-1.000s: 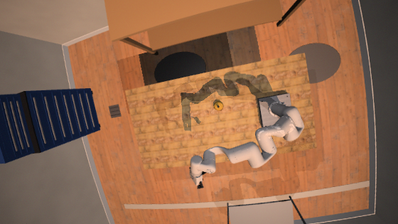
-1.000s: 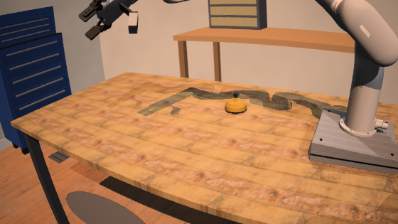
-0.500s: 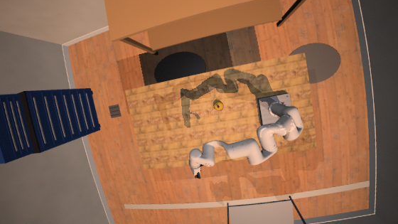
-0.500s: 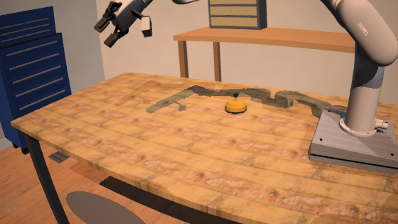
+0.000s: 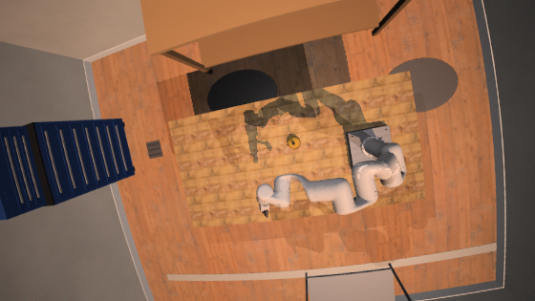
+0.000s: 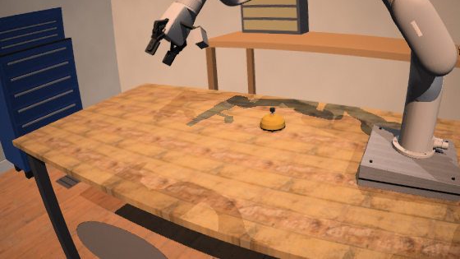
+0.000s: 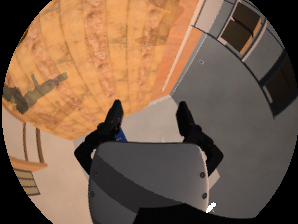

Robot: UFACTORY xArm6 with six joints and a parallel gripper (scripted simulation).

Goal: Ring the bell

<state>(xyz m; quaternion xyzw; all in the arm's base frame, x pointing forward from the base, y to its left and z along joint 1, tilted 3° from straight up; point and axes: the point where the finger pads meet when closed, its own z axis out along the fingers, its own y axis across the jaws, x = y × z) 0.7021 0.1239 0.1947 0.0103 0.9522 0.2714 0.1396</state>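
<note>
Right now the dark button is 260 mm to the right of my hand, 230 mm below it and 230 mm behind it. The rest, counted from my hand: bell 260 mm to the right, 240 mm below, 230 mm behind.
</note>
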